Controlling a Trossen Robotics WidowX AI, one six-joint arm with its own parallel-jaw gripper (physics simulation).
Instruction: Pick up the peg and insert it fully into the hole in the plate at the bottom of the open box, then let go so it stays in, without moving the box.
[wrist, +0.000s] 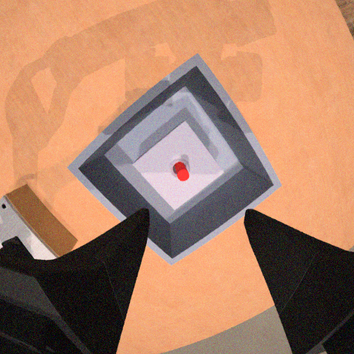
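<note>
The open grey box (256, 150) stands on the orange table top, its walls rising around a pale square plate (155, 185) at its bottom. The red peg (181, 171) stands in the hole near the middle of the plate, nearly upright as seen from above. How deep it sits in the hole cannot be read from this angle. My gripper (197, 215) is open with nothing between its fingers. It hangs above the box, with its fingertips near the box's lower rim in the view and apart from the peg.
A brown block (42, 220) with a whitish part beside it lies left of the box. The orange table top (305, 75) surrounds the box, with shadows at the upper left. A grey surface (235, 332) shows at the bottom.
</note>
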